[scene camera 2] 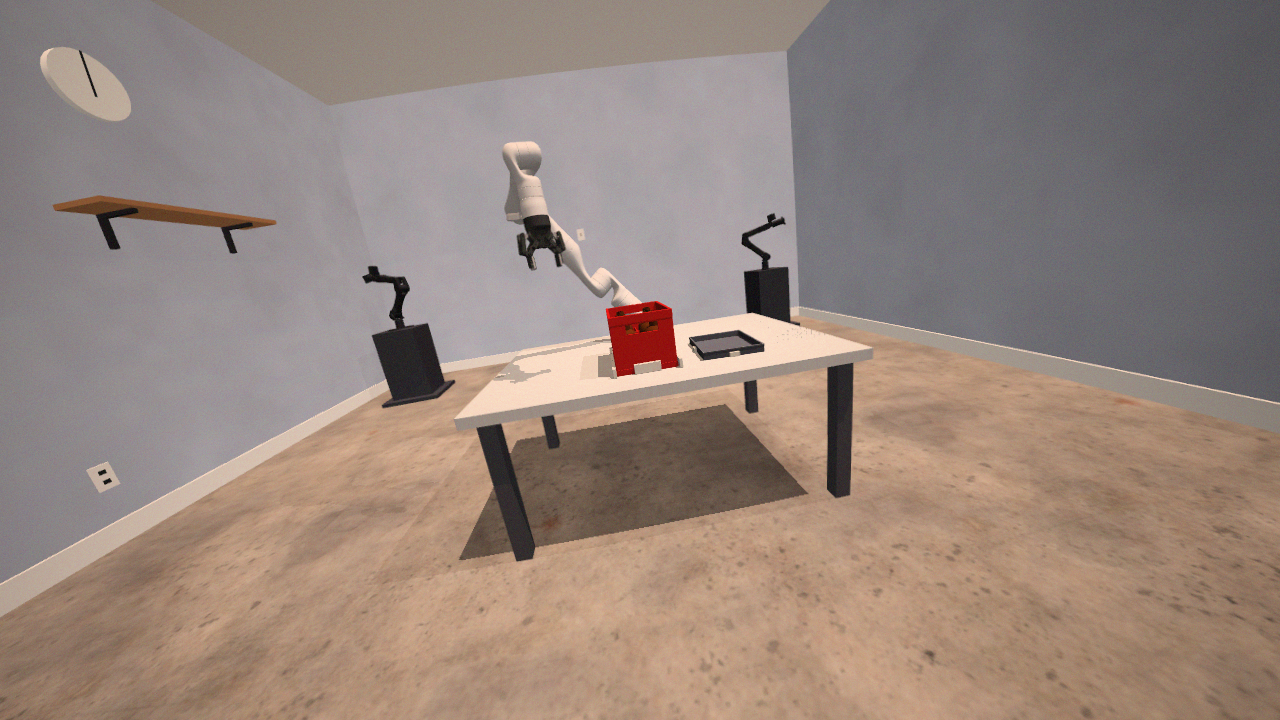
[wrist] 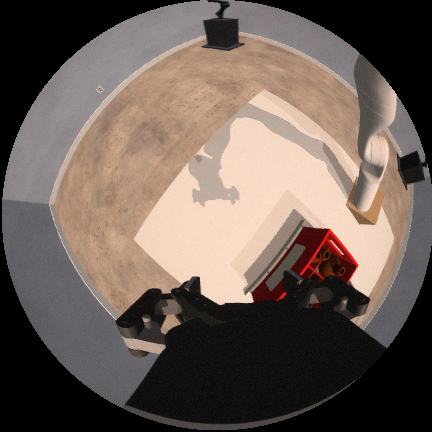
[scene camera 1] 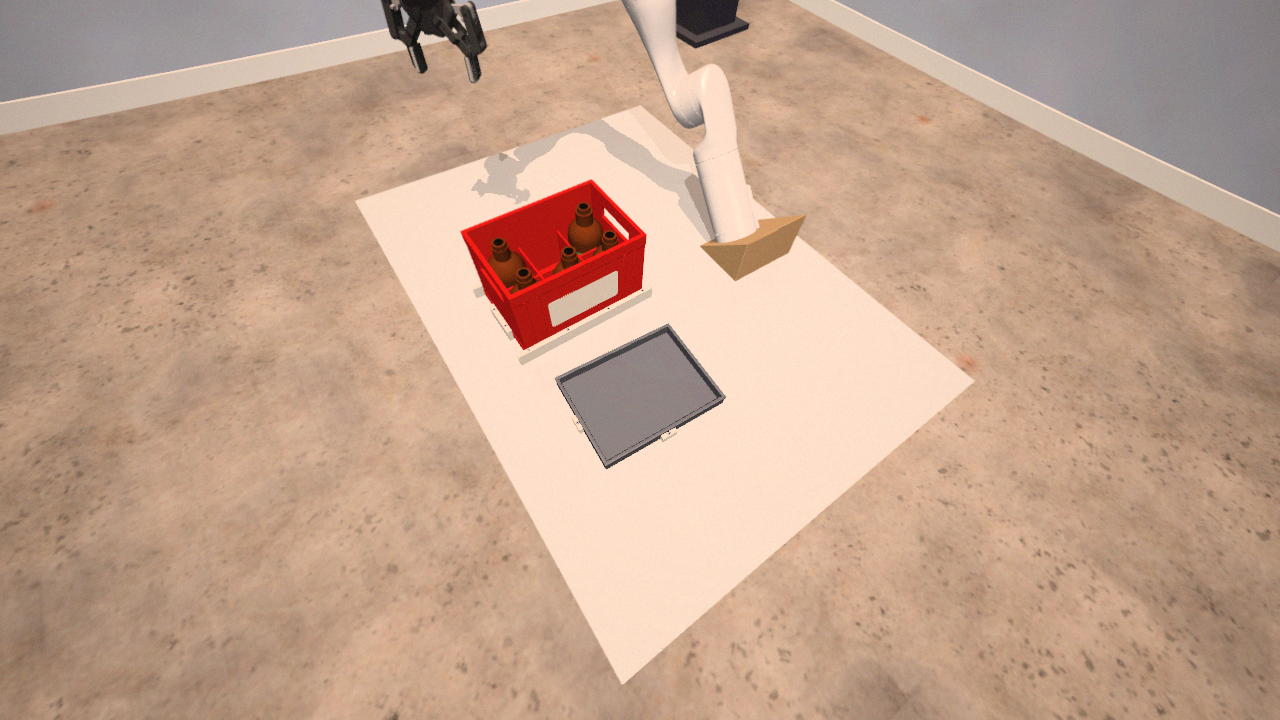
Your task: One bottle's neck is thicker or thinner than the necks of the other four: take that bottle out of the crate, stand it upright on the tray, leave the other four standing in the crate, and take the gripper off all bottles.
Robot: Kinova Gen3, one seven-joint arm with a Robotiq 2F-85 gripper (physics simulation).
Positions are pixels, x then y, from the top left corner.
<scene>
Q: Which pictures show my gripper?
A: Scene camera 2, the wrist view and scene camera 1: all of them.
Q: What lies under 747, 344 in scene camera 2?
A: A dark grey tray.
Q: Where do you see a dark grey tray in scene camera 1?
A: At 628, 398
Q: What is my gripper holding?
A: Nothing.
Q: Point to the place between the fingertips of my gripper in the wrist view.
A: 242, 283
</scene>
